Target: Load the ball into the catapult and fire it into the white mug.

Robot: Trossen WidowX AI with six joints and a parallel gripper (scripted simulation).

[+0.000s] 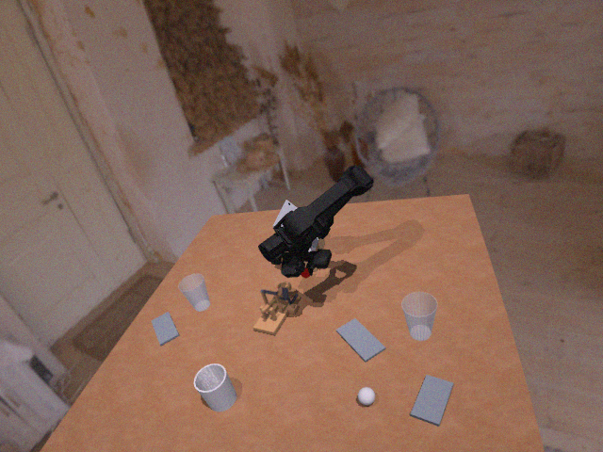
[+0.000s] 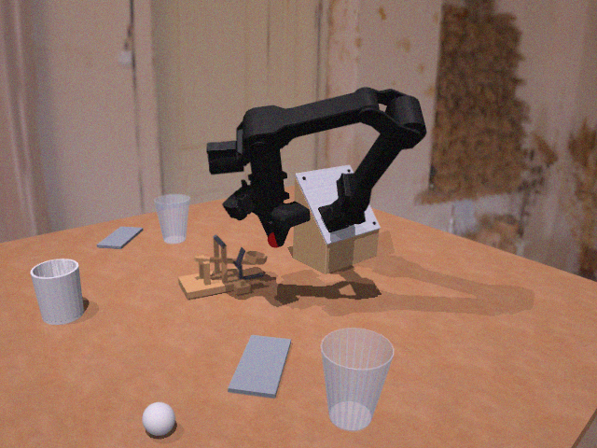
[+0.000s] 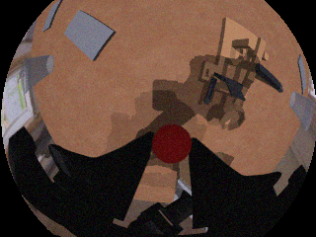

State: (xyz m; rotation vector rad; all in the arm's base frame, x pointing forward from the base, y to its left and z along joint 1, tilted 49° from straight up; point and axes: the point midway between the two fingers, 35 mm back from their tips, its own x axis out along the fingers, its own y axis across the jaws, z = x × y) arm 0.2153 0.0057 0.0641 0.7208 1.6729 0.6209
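Now: gripper tip 9 cm to the left of the wooden catapult, 7 cm above it and 4 cm short of it. Round my gripper tip: white ball 36 cm ahead, 21 cm to the left, 10 cm below; white mug 39 cm ahead, 19 cm to the right, 9 cm below; red ball 1 cm above.
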